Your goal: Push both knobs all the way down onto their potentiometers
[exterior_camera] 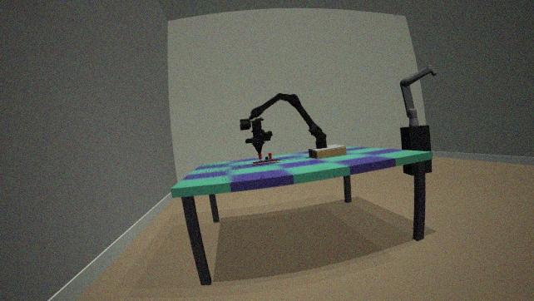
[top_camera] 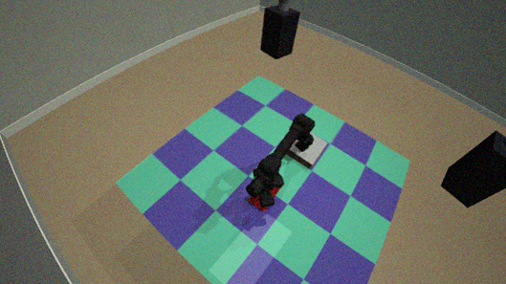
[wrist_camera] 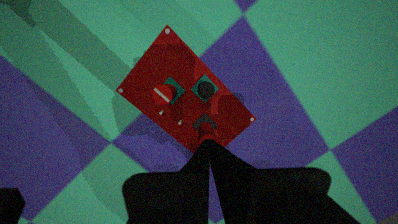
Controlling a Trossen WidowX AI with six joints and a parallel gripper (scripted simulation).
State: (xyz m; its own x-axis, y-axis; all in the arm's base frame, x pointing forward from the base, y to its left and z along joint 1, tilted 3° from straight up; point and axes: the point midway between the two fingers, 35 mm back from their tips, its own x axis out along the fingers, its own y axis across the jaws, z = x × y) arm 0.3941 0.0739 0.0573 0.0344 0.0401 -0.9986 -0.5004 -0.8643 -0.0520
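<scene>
The red knob is 1 cm below my gripper tip.
</scene>
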